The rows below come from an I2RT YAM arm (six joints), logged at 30 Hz.
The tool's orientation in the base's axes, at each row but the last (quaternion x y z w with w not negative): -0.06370, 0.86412, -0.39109, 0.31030; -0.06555, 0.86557, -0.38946, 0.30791; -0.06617, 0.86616, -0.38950, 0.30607; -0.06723, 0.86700, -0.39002, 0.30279; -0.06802, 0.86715, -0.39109, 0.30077; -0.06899, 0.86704, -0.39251, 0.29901; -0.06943, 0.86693, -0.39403, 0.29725; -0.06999, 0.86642, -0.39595, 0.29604; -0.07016, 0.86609, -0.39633, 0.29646
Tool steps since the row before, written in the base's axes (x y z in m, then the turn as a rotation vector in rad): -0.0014, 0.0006, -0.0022, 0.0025, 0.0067, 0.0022; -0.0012, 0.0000, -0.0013, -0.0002, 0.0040, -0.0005; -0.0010, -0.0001, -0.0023, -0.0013, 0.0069, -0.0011; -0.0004, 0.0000, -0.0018, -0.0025, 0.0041, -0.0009; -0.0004, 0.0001, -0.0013, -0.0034, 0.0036, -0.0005; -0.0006, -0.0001, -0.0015, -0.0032, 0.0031, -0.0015; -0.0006, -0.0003, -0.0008, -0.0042, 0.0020, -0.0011; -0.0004, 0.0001, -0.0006, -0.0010, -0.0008, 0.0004; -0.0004, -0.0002, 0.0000, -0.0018, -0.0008, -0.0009
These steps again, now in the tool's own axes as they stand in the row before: 0.0020, 0.0018, -0.0001, -0.0054, 0.0034, -0.0039; 0.0016, 0.0008, 0.0000, -0.0010, 0.0031, -0.0024; 0.0019, 0.0015, 0.0007, -0.0009, 0.0054, -0.0046; 0.0012, 0.0012, 0.0007, 0.0010, 0.0032, -0.0036; 0.0009, 0.0010, 0.0004, 0.0017, 0.0024, -0.0040; 0.0012, 0.0009, 0.0005, 0.0022, 0.0028, -0.0030; 0.0010, 0.0003, 0.0003, 0.0032, 0.0017, -0.0031; 0.0006, 0.0005, 0.0000, 0.0009, -0.0009, -0.0003; 0.0004, -0.0002, -0.0001, 0.0022, -0.0001, 0.0000
